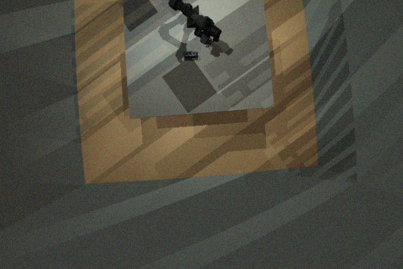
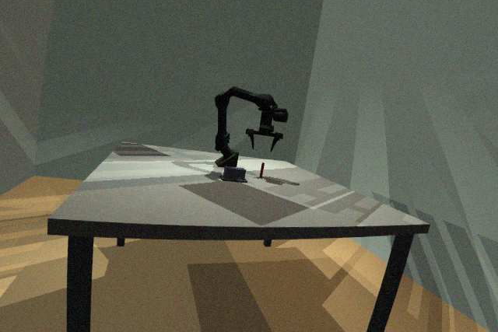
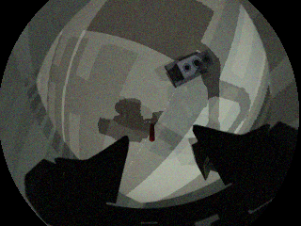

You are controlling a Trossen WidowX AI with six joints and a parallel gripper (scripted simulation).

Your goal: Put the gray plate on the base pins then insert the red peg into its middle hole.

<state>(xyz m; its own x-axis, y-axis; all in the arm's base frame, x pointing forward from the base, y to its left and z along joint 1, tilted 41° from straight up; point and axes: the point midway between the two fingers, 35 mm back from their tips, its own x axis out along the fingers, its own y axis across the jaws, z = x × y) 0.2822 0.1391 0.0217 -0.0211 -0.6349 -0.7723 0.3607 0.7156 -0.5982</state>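
The red peg is 40 mm behind my gripper tip, 40 mm to the left of it and 110 mm below it. Round my gripper tip: base 60 mm ahead, 140 mm to the right, 140 mm below; then plate 60 mm ahead, 140 mm to the right, 100 mm below.
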